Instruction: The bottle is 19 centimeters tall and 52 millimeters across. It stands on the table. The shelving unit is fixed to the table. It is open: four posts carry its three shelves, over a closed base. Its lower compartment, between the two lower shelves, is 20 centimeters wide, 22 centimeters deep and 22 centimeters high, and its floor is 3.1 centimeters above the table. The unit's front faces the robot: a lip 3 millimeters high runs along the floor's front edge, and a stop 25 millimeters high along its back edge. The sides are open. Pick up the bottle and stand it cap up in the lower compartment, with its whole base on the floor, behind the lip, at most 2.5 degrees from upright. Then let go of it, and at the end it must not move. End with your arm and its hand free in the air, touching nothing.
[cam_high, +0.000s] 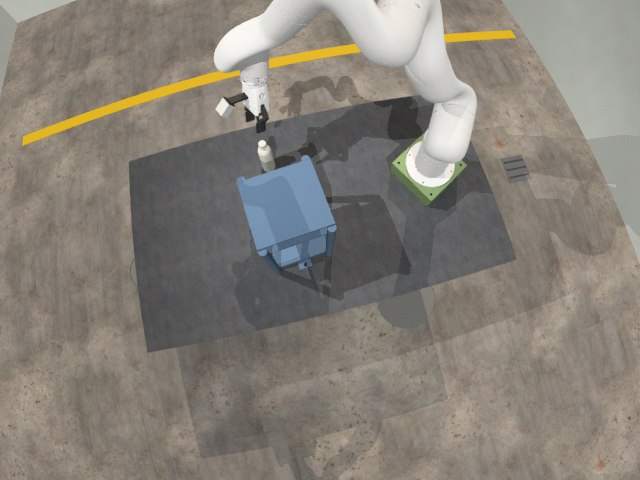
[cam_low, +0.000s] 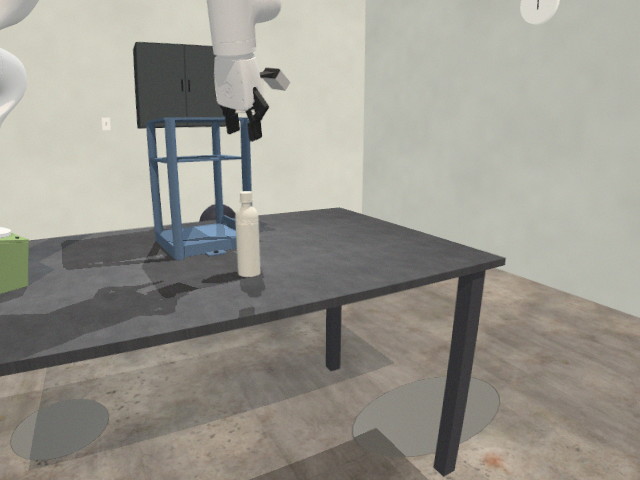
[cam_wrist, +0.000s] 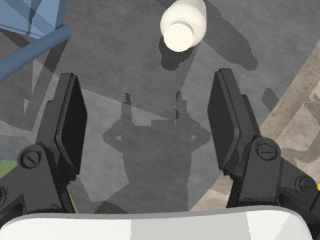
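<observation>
Right now my hand is 200 mm above the white bottle. From my hand the other things lie so: shelving unit: 320 mm to the left, 150 mm below.
</observation>
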